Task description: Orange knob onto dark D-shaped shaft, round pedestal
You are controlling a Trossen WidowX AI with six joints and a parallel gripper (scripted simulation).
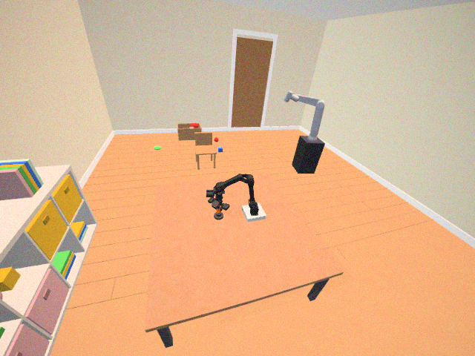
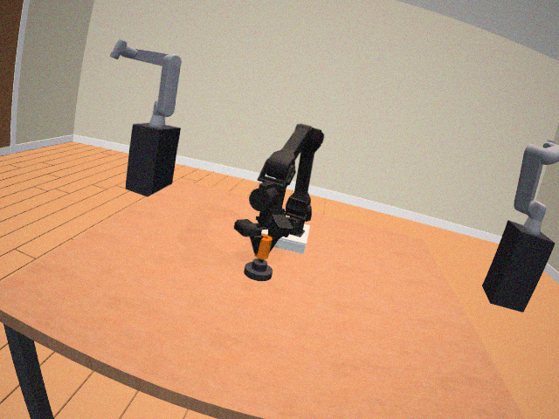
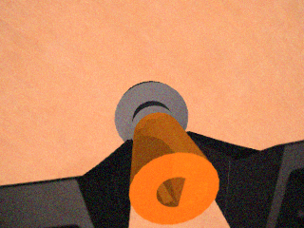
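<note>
The orange knob lies 20 mm above my gripper tip. Also, from my gripper tip: pedestal (40 mm below).
</note>
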